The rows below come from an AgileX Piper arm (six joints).
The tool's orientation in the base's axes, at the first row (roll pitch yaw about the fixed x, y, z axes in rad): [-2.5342 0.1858 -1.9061]
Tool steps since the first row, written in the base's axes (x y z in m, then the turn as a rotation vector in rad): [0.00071 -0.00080 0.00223 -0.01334 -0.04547 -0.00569]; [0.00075 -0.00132 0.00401 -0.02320 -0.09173 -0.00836]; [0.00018 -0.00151 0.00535 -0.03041 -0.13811 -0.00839]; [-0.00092 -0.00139 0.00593 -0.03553 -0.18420 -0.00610]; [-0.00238 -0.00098 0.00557 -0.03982 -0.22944 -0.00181]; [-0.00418 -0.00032 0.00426 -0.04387 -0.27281 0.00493]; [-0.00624 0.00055 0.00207 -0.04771 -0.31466 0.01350]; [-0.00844 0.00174 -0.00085 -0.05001 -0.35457 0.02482]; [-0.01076 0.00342 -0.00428 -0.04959 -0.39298 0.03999]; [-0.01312 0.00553 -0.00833 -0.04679 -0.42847 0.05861]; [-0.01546 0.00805 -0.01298 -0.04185 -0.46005 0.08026]
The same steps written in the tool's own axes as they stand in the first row. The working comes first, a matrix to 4 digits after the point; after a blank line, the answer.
The tool's axes in the first row as the columns of a matrix, in the base's axes (used below as rounded here):
[-0.3234 -0.7407 0.5889]
[-0.9281 0.3698 -0.0446]
[-0.1847 -0.5609 -0.8070]

[0.00010 -0.00207 -0.00135 0.04757 -0.00374 -0.00124]; [0.00024 -0.00329 -0.00274 0.09418 -0.01205 -0.00282]; [0.00036 -0.00369 -0.00414 0.13956 -0.02384 -0.00498]; [0.00049 -0.00316 -0.00527 0.18357 -0.03838 -0.00779]; [0.00065 -0.00172 -0.00585 0.22616 -0.05434 -0.01176]; [0.00086 0.00059 -0.00589 0.26647 -0.07116 -0.01765]; [0.00113 0.00366 -0.00537 0.30497 -0.08859 -0.02496]; [0.00127 0.00737 -0.00436 0.34067 -0.10800 -0.03367]; [0.00110 0.01164 -0.00304 0.37338 -0.13102 -0.04395]; [0.00065 0.01644 -0.00125 0.40197 -0.15667 -0.05574]; [-0.00007 0.02171 0.00101 0.42568 -0.18415 -0.06890]
